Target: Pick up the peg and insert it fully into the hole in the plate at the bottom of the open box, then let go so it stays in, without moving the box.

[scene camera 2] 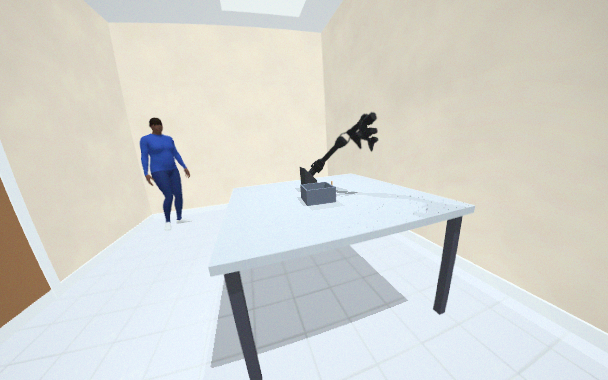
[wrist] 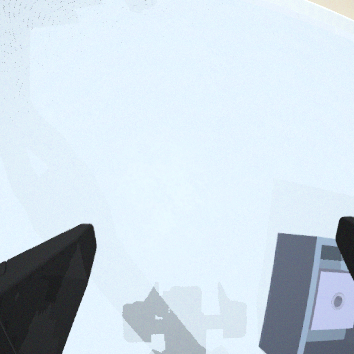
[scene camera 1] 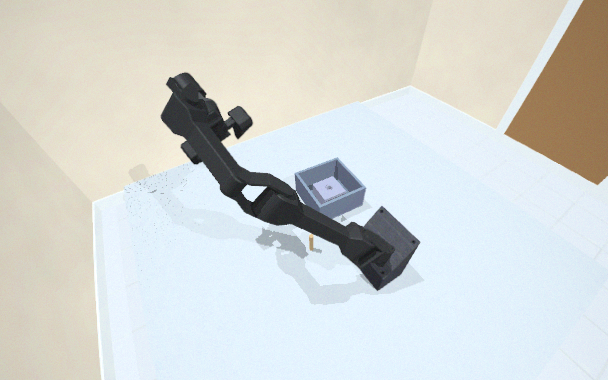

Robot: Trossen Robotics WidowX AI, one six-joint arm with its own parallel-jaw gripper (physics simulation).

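Places are measured from the arm's base along level axes (x right, y ahead, z up), in centimetres.
Where they show: gripper, fingertip midpoint: (scene camera 2: 366, 150) (wrist: 219, 233); arm's base at its link origin: (scene camera 2: 309, 174) (scene camera 1: 379, 250).
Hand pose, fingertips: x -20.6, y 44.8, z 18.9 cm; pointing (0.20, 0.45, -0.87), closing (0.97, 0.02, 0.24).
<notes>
Each offset is from my fingertips to the top centre of the thing. Level surfaces: height alone.
The orange-tan peg @[dx +10.2, dy -27.2, dz -22.9 cm] (scene camera 1: 311, 242) (scene camera 2: 331, 183) stands upright on the table between the box and the arm's shadow. It does not show in the wrist view. The open grey-blue box @[dx +29.4, dy -13.5, dz -21.1 cm] (scene camera 1: 345, 201) (scene camera 2: 320, 196) (wrist: 287, 290) stands beside the arm. The pale lilac plate @[dx +29.4, dy -13.5, dz -24.8 cm] (scene camera 1: 336, 190) (wrist: 325, 290) with its round hole lies at the bottom of the box; the hole looks empty. My gripper (scene camera 1: 215, 136) (scene camera 2: 365, 143) (wrist: 219, 233) is open and empty, high above the table and away from the peg. In the wrist view the right finger overlaps part of the box.
The dark arm base (scene camera 1: 392, 240) stands on the white table @[dz -30.9 cm] (scene camera 1: 225, 320) (scene camera 2: 270, 225), near the box and the peg. The arm reaches up and outward over the table, casting shadows. A person in blue (scene camera 2: 162, 155) stands on the floor beyond the table.
</notes>
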